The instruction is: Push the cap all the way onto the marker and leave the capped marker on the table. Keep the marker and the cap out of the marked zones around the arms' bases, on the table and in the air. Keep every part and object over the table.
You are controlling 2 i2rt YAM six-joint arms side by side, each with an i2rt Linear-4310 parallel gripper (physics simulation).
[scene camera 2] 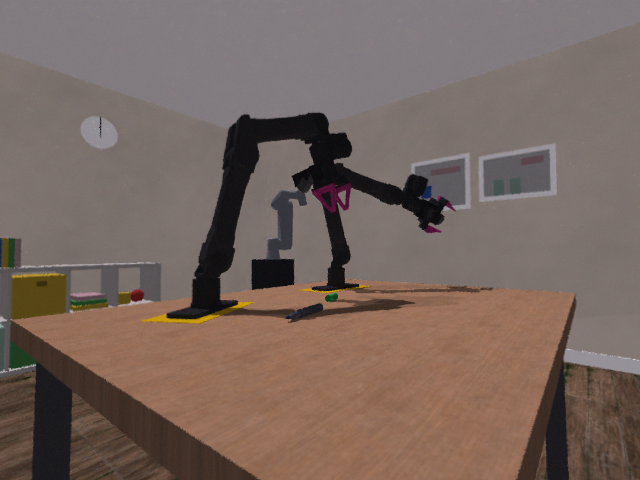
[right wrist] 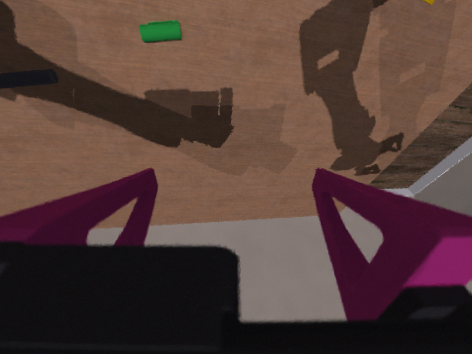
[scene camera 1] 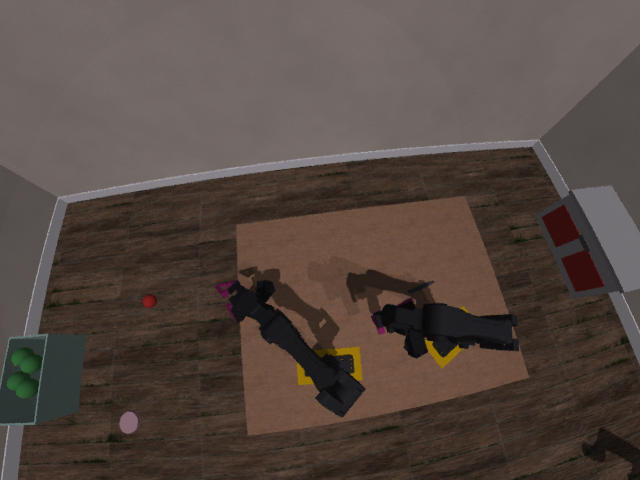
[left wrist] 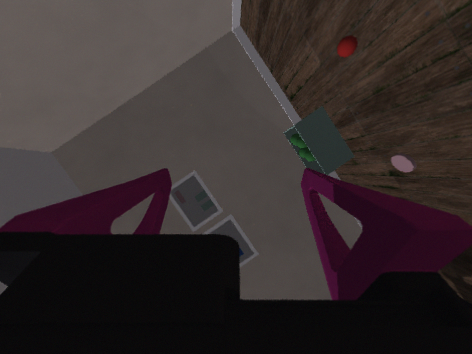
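Seen in the pictures: left gripper, fingertip midpoint: (scene camera 2: 447, 221) (scene camera 1: 221, 295) (left wrist: 236, 176); right gripper, fingertip midpoint: (scene camera 2: 340, 211) (right wrist: 235, 177); left arm's base at its link origin: (scene camera 2: 336, 288); right arm's base at its link origin: (scene camera 2: 206, 310).
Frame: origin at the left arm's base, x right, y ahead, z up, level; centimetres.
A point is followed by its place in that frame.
Observation:
The dark marker (scene camera 1: 421, 287) @[x 43.4, y 28.8, z 1.7 cm] (scene camera 2: 305, 312) @[x 44.7, y 30.3, z 1.1 cm] (right wrist: 27, 78) @[x 40.1, y 27.7, z 1.7 cm] lies on the table (scene camera 1: 361, 222) @[x 20.7, y 62.7, z 0.0 cm] (scene camera 2: 361, 372) @[x 61.6, y 57.1, z 0.0 cm]. The green cap (scene camera 2: 331, 297) @[x 25.5, y 20.4, z 1.2 cm] (right wrist: 160, 31) @[x 23.8, y 18.6, z 1.8 cm] lies on its side on the table, apart from the marker; it does not show in scene camera 1, where the right arm is above that area. My right gripper (scene camera 2: 332, 198) (right wrist: 235, 177) @[x 18.7, y 17.9, z 25.5 cm] is open and empty, high above the table near the cap and marker. My left gripper (scene camera 1: 227, 300) @[x -35.6, y 27.0, z 25.2 cm] (scene camera 2: 445, 219) @[x -35.6, y 27.0, z 25.2 cm] (left wrist: 236, 176) @[x -35.6, y 27.0, z 25.2 cm] is open and empty, high at the table's left edge in scene camera 1, far from both.
Yellow marked zones surround the left arm's base (scene camera 1: 305, 376) @[x -9.8, y -3.5, z 0.1 cm] (scene camera 2: 366, 286) @[x -11.5, y 5.3, z 0.1 cm] and the right arm's base (scene camera 1: 443, 361) @[x 47.9, y -2.9, z 0.1 cm] (scene camera 2: 155, 318) @[x 66.0, y 7.7, z 0.1 cm]. The left arm reaches out past the table's left edge in scene camera 1. A green-grey bin (scene camera 1: 62, 374) (left wrist: 327, 140) and a red ball (scene camera 1: 149, 300) (left wrist: 347, 46) are on the floor.

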